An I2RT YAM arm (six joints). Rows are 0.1 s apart.
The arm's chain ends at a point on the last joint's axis. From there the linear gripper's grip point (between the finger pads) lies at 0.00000 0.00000 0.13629 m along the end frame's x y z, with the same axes.
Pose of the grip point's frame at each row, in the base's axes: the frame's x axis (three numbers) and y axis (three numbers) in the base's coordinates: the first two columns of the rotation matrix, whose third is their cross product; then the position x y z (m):
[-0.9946 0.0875 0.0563 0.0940 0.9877 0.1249 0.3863 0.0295 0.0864]
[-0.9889 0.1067 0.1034 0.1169 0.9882 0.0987 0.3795 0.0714 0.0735]
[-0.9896 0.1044 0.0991 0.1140 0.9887 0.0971 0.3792 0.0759 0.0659]
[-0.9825 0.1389 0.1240 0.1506 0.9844 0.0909 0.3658 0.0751 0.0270]
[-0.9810 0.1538 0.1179 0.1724 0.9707 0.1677 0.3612 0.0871 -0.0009]
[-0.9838 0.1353 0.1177 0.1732 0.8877 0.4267 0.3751 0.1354 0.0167]
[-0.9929 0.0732 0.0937 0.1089 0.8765 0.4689 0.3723 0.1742 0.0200]
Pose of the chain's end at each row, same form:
[-0.9946 0.0875 0.0563 0.0940 0.9877 0.1249 0.3924 0.0118 0.2214]
[-0.9889 0.1067 0.1034 0.1169 0.9882 0.0987 0.3920 0.0565 0.2084]
[-0.9896 0.1044 0.0991 0.1140 0.9887 0.0971 0.3912 0.0613 0.2009]
[-0.9825 0.1389 0.1240 0.1506 0.9844 0.0909 0.3807 0.0604 0.1617]
[-0.9810 0.1538 0.1179 0.1724 0.9707 0.1677 0.3733 0.0619 0.1325]
[-0.9838 0.1353 0.1177 0.1732 0.8877 0.4267 0.3815 0.0754 0.1389]
[-0.9929 0.0732 0.0937 0.1089 0.8765 0.4689 0.3788 0.1094 0.1397]

